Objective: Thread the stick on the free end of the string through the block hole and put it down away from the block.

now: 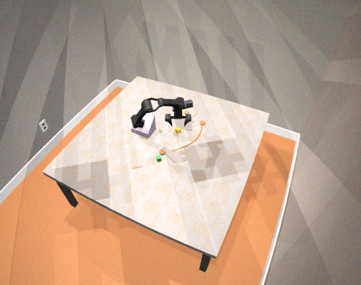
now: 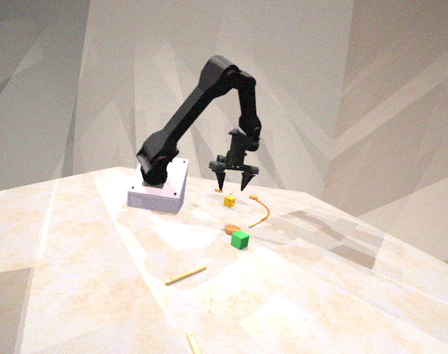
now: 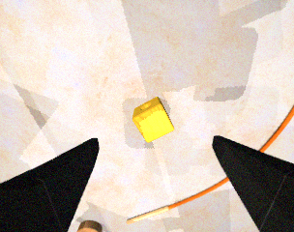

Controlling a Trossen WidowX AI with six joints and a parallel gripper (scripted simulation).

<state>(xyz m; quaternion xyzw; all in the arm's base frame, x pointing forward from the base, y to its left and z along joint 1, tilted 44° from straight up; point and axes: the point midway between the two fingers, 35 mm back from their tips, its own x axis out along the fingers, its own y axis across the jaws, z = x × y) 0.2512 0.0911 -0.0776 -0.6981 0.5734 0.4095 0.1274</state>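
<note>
The yellow wooden block is 40 mm below my gripper tip. Round my gripper tip: thin wooden stick: 80 mm ahead, 150 mm to the right, 60 mm below; then green cube: 300 mm to the right, 50 mm below.
</note>
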